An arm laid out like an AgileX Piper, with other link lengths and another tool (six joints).
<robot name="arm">
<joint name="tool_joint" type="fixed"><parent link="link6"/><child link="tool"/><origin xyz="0.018 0.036 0.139" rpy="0.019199 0 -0.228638"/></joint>
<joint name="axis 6" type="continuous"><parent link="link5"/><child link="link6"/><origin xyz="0 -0.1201 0" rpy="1.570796 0 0"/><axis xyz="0 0 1"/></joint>
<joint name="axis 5" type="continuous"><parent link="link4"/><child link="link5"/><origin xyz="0 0 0" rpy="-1.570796 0 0"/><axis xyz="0 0 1"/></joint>
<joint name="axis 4" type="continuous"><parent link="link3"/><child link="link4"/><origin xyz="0.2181 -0.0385 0" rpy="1.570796 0 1.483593"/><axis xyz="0 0 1"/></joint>
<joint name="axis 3" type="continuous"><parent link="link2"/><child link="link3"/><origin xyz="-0.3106 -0.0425 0"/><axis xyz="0 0 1"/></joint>
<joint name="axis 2" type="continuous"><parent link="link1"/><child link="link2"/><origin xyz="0 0 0" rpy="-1.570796 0 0"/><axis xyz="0 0 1"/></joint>
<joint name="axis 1" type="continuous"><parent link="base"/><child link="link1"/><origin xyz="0 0 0.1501"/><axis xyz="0 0 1"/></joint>
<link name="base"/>
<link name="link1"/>
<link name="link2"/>
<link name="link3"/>
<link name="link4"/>
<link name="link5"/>
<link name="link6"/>
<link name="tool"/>
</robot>
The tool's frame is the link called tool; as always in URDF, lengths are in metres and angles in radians. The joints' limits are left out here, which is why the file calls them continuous.
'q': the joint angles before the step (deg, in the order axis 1, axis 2, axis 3, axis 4, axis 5, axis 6). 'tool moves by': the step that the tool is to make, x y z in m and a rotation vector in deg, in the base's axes. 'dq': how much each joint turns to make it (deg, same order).
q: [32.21, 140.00, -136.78, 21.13, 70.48, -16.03]
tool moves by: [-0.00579, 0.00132, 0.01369, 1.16, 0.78, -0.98]
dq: [0.00, -1.96, 1.50, 0.96, 0.10, 1.21]
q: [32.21, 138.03, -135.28, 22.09, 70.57, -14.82]
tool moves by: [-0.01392, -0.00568, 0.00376, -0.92, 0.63, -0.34]
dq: [0.58, -3.94, 6.92, -0.49, -2.16, 0.13]
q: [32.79, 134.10, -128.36, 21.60, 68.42, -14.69]
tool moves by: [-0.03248, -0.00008, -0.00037, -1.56, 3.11, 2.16]
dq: [1.73, -2.72, 5.09, 0.41, 1.17, -0.01]
